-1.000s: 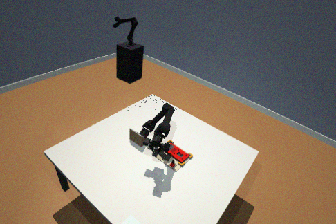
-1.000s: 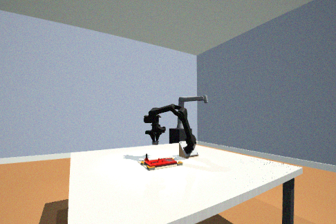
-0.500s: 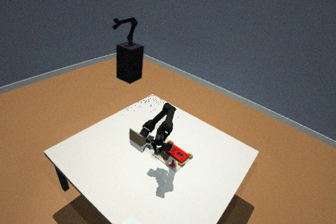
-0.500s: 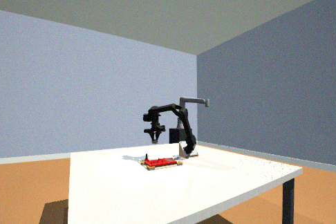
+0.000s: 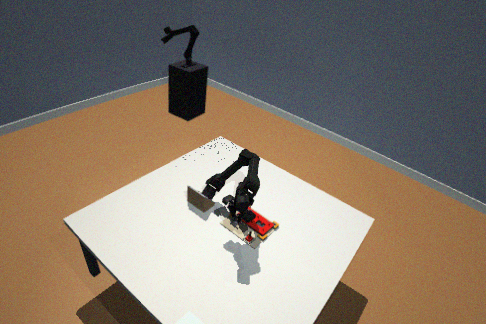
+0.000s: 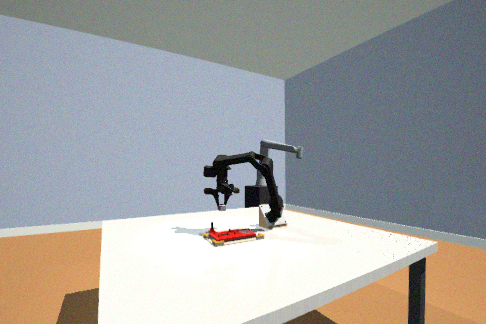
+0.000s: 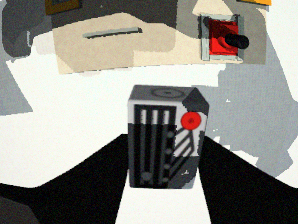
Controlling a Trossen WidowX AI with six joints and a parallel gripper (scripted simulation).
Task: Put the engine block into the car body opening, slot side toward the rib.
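Now: gripper tip 90 mm above the upright peg, 80 mm short of it and 30 mm to the right of it. From my gripper tip the other things lie so: engine block: 10 mm below.
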